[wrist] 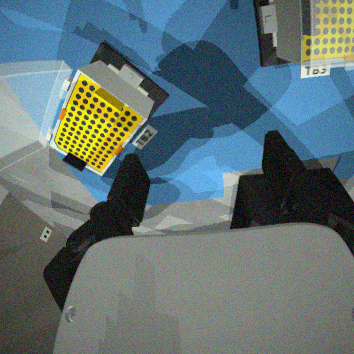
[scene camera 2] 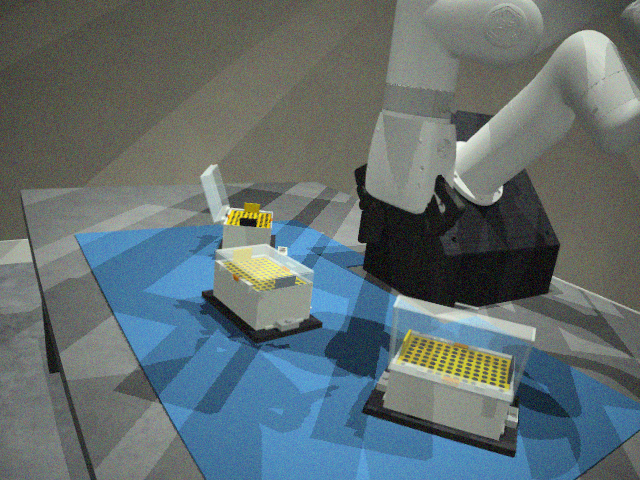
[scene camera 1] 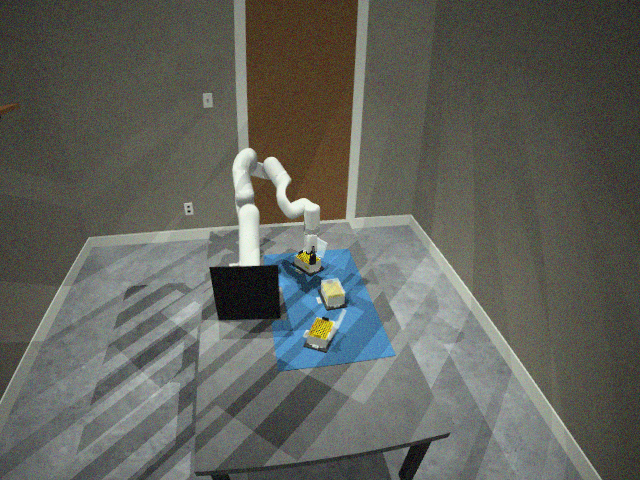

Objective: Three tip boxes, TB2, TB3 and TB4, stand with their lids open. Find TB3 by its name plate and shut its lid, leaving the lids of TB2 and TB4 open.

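Pixels of known places: gripper, between the fingertips: [wrist: 200, 158] [scene camera 2: 393, 254] [scene camera 1: 310, 259]; arm's base, origin of its link: [scene camera 2: 471, 174] [scene camera 1: 249, 271].
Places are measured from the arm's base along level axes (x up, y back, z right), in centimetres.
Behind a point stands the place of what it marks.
The box with name plate TB3 [wrist: 315, 71] {x -19.7, y -31.6, z 4.1 cm} is the middle box [scene camera 1: 333, 296] {x -13.1, y -37.0, z 10.3 cm} [scene camera 2: 236, 298] {x -16.9, y -42.7, z 3.6 cm}; its clear lid lies down over the yellow tip rack. The box with name plate TB2 [wrist: 145, 137] {x -19.7, y -27.5, z -21.5 cm} has its clear lid [scene camera 2: 465, 322] {x -5.7, y -40.8, z -29.6 cm} [scene camera 1: 322, 248] {x -9.6, y -41.6, z -25.6 cm} upright. The third box [scene camera 1: 318, 341] {x -16.0, y -23.3, z 34.1 cm} [scene camera 2: 245, 237] {x -15.8, y -29.6, z 23.8 cm}, TB4 by elimination, has its lid [scene camera 2: 213, 192] {x -8.2, y -34.6, z 27.3 cm} [scene camera 1: 340, 318] {x -5.5, y -32.6, z 33.1 cm} raised; its plate is unreadable. My gripper [scene camera 1: 310, 254] {x -6.5, y -31.8, z -12.7 cm} [scene camera 2: 399, 224] [wrist: 200, 158] {x -6.5, y -31.8, z -12.7 cm} is open and empty, above the robot-base side of the mat near TB2, apart from TB3. In the wrist view, TB3 is cut off at the upper right.
The boxes stand on a blue mat [scene camera 1: 364, 343] {x -19.9, y -43.4, z 36.8 cm} [scene camera 2: 149, 289] {x -20.0, y -49.8, z 17.3 cm} on the grey table [scene camera 1: 310, 403] {x -20.1, y -12.8, z 61.4 cm}. The black robot base block [scene camera 1: 245, 292] {x -3.8, y 3.5, z 9.8 cm} [scene camera 2: 496, 273] {x -14.5, y -2.1, z -9.9 cm} stands beside the mat, close behind the gripper in scene camera 2. TB2's raised lid stands near the gripper.
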